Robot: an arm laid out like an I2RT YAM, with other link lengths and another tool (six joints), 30 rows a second.
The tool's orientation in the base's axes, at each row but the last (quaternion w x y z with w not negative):
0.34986 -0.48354 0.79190 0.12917
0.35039 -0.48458 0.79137 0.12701
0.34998 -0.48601 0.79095 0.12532
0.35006 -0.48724 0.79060 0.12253
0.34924 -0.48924 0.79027 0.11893
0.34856 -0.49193 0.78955 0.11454
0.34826 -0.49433 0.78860 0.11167
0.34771 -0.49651 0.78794 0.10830
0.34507 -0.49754 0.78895 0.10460
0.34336 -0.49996 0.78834 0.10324
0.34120 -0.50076 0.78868 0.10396
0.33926 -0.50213 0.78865 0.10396
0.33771 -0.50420 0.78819 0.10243
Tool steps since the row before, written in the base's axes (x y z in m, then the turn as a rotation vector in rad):
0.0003 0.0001 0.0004 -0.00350 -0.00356 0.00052
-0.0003 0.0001 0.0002 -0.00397 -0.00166 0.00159
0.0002 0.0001 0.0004 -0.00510 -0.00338 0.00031
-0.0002 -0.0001 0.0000 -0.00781 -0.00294 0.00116
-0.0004 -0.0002 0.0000 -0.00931 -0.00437 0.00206
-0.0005 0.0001 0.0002 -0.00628 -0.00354 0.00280
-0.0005 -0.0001 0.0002 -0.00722 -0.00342 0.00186
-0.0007 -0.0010 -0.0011 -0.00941 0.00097 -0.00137
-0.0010 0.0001 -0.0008 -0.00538 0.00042 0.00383
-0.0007 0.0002 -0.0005 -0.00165 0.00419 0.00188
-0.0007 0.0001 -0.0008 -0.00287 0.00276 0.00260
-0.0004 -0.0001 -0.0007 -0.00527 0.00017 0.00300
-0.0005 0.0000 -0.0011 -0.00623 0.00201 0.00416
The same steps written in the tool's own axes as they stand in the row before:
-0.0004 -0.0003 -0.0001 0.00306 0.00115 -0.00381
-0.0001 0.0003 -0.0002 0.00118 0.00235 -0.00376
-0.0004 -0.0002 -0.0001 0.00353 0.00265 -0.00425
0.0001 0.0001 -0.0001 0.00342 0.00506 -0.00580
0.0002 0.0002 -0.0003 0.00422 0.00550 -0.00787
-0.0001 0.0004 -0.0003 0.00233 0.00319 -0.00665
0.0001 0.0003 -0.0004 0.00311 0.00421 -0.00631
0.0016 0.0003 0.0000 0.00271 0.00878 -0.00264
0.0007 0.0010 0.0002 -0.00135 0.00413 -0.00499
0.0004 0.0008 0.0002 -0.00378 0.00308 0.00000
0.0006 0.0008 0.0003 -0.00289 0.00332 -0.00179
0.0006 0.0004 0.0003 -0.00064 0.00410 -0.00443
0.0008 0.0006 0.0006 -0.00246 0.00558 -0.00479

